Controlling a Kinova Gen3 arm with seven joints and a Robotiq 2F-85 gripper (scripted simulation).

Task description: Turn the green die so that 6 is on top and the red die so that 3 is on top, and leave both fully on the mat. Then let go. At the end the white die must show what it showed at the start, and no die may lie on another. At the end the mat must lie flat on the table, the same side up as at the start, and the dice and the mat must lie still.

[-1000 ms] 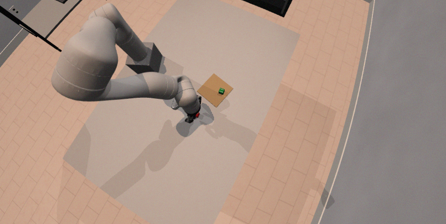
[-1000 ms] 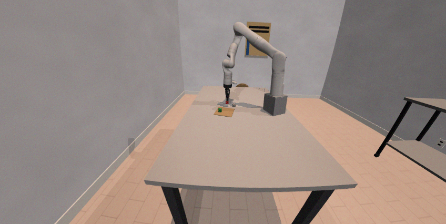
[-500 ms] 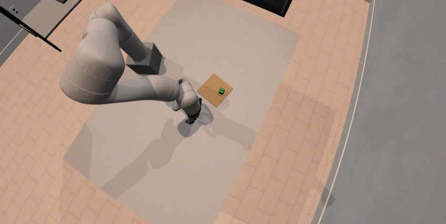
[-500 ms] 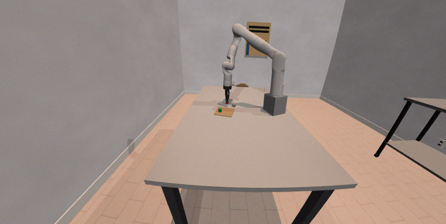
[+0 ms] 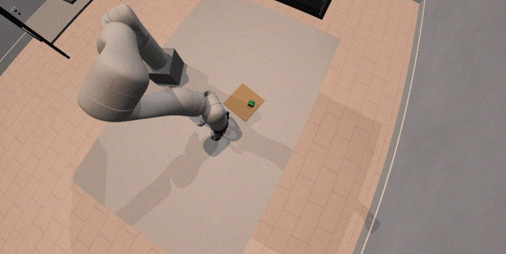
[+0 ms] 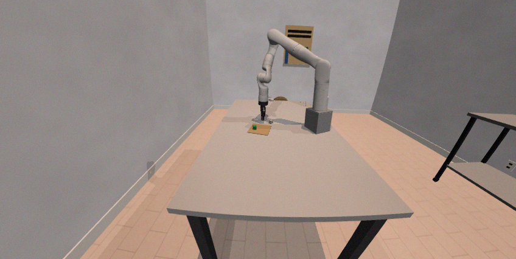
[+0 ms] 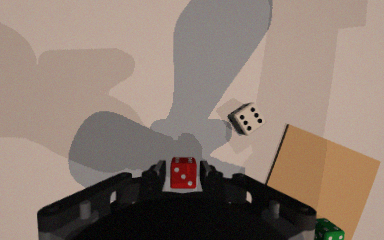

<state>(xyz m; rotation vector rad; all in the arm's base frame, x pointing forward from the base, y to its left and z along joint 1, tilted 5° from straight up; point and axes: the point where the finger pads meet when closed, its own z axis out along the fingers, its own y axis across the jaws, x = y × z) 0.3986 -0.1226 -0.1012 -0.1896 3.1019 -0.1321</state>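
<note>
Now: hand 1 cm above the red die. Round my hand: white die 6 cm behind, 6 cm to the left, 1 cm below; green die 5 cm ahead, 17 cm to the left; tan mat 2 cm ahead, 17 cm to the left, 2 cm below.
</note>
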